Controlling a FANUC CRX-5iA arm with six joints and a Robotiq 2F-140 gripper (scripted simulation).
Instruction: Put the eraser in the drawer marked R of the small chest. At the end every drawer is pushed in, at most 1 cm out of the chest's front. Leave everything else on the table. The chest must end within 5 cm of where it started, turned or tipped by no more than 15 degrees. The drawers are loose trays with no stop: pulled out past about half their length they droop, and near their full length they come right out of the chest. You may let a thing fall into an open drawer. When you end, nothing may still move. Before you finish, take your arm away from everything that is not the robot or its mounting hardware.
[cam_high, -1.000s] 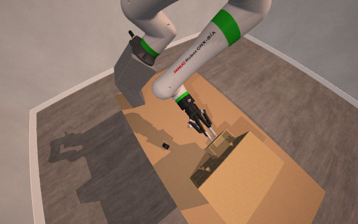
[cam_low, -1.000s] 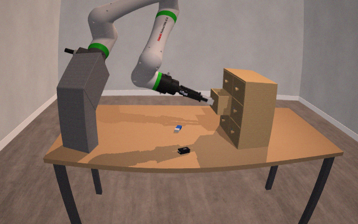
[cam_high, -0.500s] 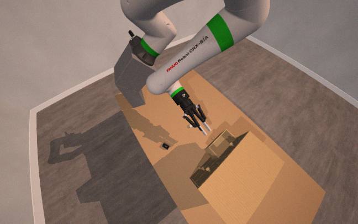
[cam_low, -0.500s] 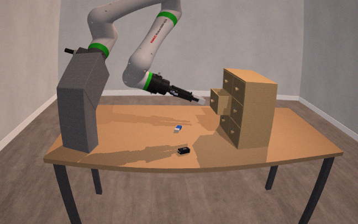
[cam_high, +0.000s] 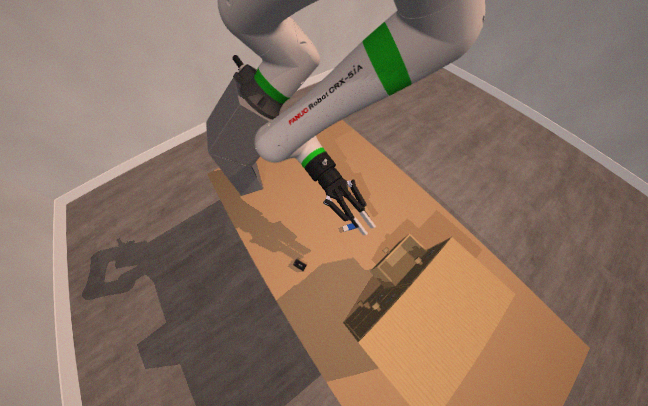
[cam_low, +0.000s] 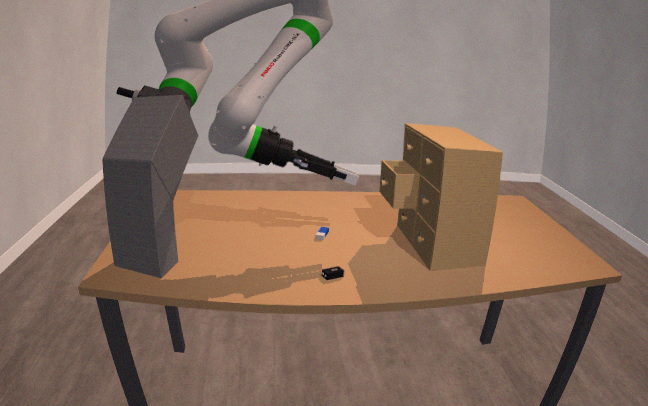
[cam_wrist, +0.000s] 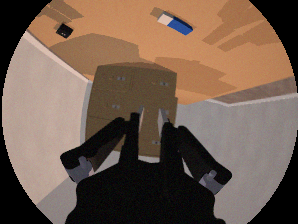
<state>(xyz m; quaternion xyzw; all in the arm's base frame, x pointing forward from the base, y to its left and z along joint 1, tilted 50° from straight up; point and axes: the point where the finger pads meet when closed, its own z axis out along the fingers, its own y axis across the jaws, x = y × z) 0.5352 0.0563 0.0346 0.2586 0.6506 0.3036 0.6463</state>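
Right now the eraser is 180 mm below my hand, 50 mm behind it and 10 mm to the left of it. Also, from my hand: small black block: 250 mm to the right, 180 mm below, 60 mm behind.
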